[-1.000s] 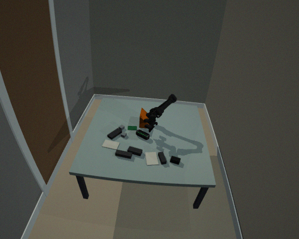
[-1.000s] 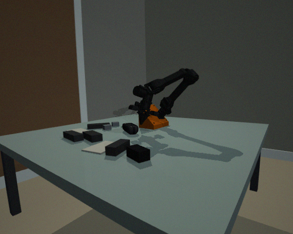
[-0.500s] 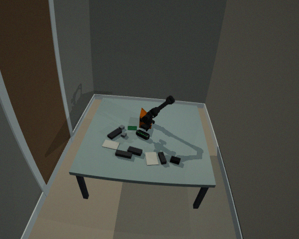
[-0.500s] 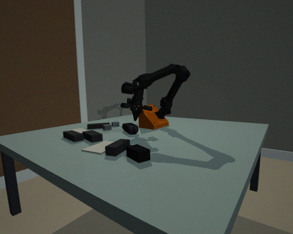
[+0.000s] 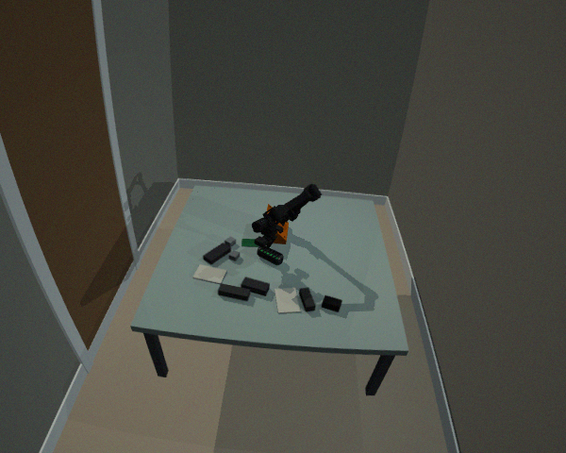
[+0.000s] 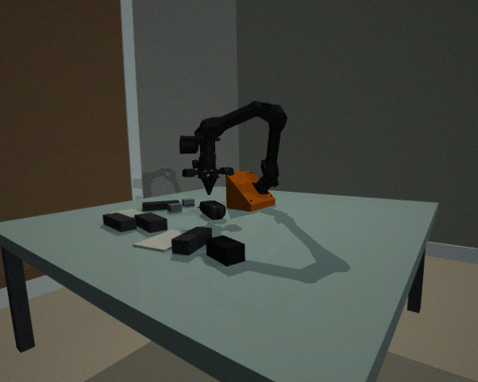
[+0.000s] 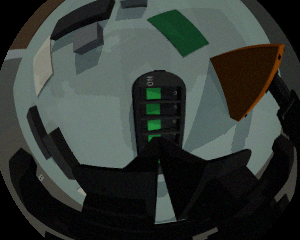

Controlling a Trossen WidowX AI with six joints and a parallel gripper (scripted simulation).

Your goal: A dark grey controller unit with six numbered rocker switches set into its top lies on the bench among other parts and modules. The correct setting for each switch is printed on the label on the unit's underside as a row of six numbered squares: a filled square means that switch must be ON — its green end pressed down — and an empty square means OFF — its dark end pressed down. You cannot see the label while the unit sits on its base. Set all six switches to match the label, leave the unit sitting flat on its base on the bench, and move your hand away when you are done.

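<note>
The green card is 130 mm to the right of my gripper tip, 110 mm behind it and 80 mm below it. Round my gripper tip: long black block 280 mm to the right, 70 mm below, 50 mm ahead.
</note>
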